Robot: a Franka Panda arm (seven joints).
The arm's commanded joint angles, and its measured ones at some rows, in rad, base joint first. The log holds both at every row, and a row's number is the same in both.
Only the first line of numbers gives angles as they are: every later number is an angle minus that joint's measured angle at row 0.
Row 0, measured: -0.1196 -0.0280 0.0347 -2.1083 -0.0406 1.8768 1.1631
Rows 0 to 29, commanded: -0.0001 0.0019 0.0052 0.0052 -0.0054 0.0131 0.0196; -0.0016 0.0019 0.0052 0.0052 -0.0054 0.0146 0.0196; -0.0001 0.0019 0.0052 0.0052 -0.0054 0.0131 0.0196; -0.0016 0.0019 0.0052 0.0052 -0.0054 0.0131 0.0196; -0.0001 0.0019 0.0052 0.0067 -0.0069 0.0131 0.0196; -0.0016 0.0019 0.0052 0.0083 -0.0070 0.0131 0.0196; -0.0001 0.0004 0.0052 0.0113 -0.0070 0.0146 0.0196; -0.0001 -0.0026 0.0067 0.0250 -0.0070 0.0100 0.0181; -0.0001 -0.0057 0.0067 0.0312 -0.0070 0.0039 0.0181; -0.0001 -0.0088 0.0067 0.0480 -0.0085 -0.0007 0.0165; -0.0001 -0.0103 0.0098 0.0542 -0.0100 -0.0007 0.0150; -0.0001 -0.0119 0.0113 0.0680 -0.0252 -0.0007 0.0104; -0.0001 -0.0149 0.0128 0.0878 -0.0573 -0.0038 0.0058; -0.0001 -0.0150 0.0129 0.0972 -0.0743 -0.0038 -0.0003; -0.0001 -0.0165 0.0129 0.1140 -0.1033 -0.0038 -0.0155; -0.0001 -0.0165 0.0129 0.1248 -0.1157 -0.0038 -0.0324; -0.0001 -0.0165 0.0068 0.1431 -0.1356 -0.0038 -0.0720; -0.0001 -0.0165 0.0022 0.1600 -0.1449 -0.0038 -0.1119; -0.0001 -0.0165 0.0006 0.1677 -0.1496 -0.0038 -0.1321; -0.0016 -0.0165 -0.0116 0.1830 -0.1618 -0.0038 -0.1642; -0.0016 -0.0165 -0.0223 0.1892 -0.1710 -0.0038 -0.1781; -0.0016 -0.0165 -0.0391 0.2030 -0.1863 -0.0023 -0.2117; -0.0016 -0.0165 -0.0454 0.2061 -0.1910 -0.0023 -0.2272; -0.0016 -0.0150 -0.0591 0.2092 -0.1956 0.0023 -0.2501; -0.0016 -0.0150 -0.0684 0.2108 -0.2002 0.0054 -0.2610; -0.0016 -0.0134 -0.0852 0.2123 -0.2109 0.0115 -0.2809; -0.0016 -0.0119 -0.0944 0.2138 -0.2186 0.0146 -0.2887; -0.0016 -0.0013 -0.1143 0.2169 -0.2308 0.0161 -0.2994; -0.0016 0.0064 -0.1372 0.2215 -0.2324 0.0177 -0.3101; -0.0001 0.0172 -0.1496 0.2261 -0.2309 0.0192 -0.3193
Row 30, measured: -0.0031 -0.0131 -0.1002 0.2066 -0.2057 0.0018 -0.2761
